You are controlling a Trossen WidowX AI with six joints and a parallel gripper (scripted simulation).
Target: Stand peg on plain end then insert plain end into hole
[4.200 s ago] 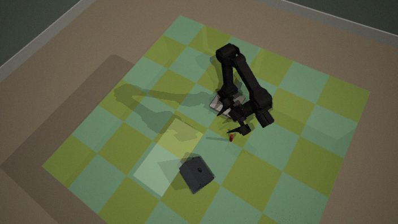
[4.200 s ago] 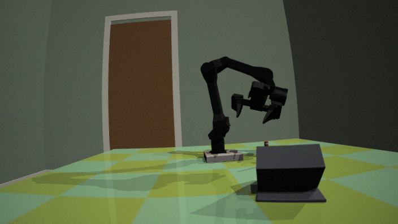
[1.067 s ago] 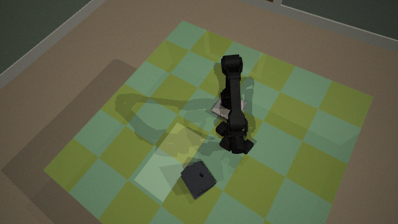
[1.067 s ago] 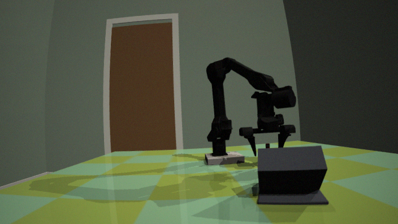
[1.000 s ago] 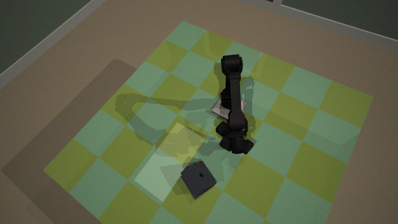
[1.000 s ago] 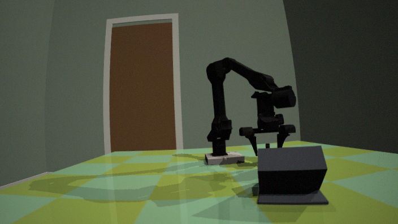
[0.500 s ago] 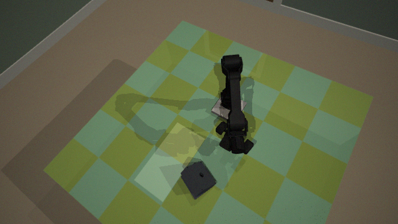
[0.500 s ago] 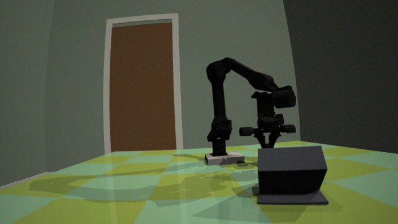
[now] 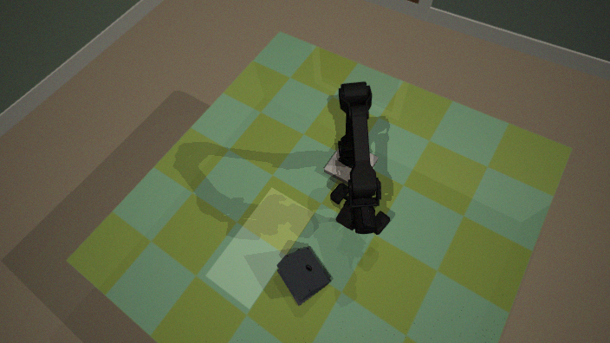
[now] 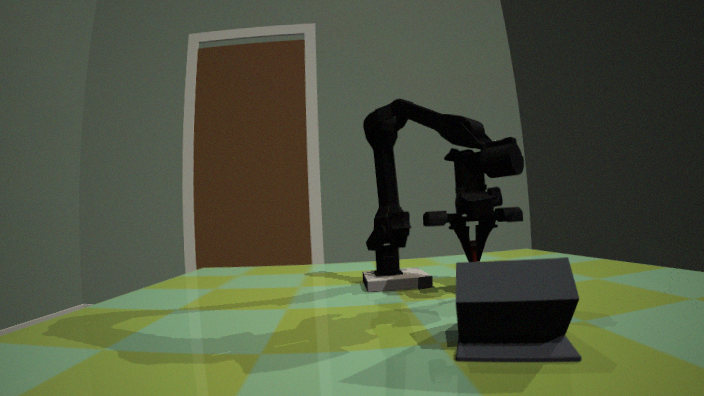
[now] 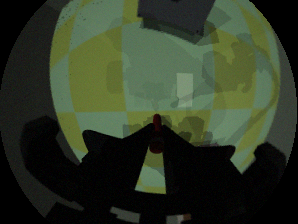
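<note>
The dark sloped panel is 240 mm ahead of my gripper tip, 40 mm to the right of it and 20 mm below it. The rest, counted from my gripper tip: red peg: 20 mm above.
</note>
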